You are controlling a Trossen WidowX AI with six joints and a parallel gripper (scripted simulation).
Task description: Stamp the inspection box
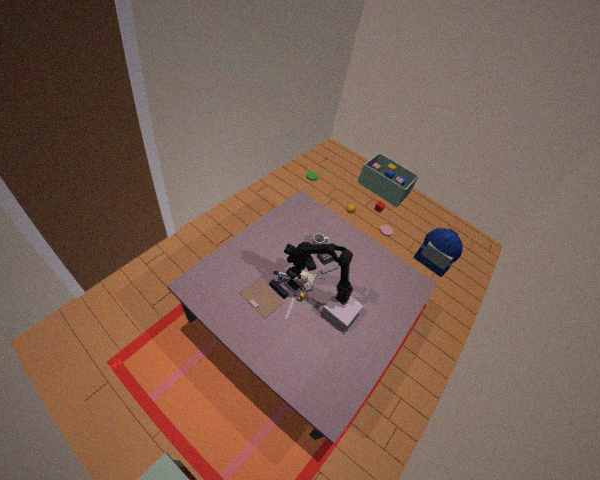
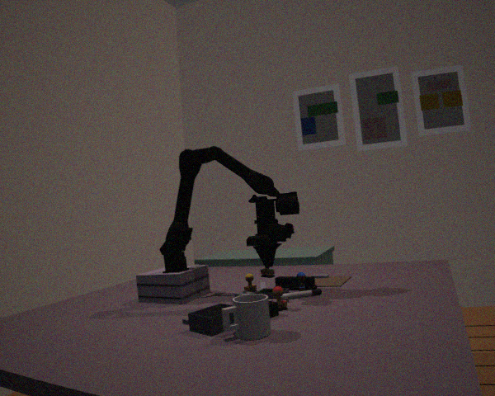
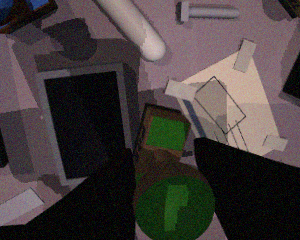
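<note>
Right now the dark ink pad is 90 mm below my gripper tip, 40 mm to the left of it and 10 mm behind it. Also, from my gripper tip: green-knobbed PASS stamp: 10 mm below, 10 mm behind; blue-knobbed stamp: 80 mm below, 80 mm ahead, 70 mm to the left; card: 100 mm below, 70 mm to the right, 30 mm behind.
</note>
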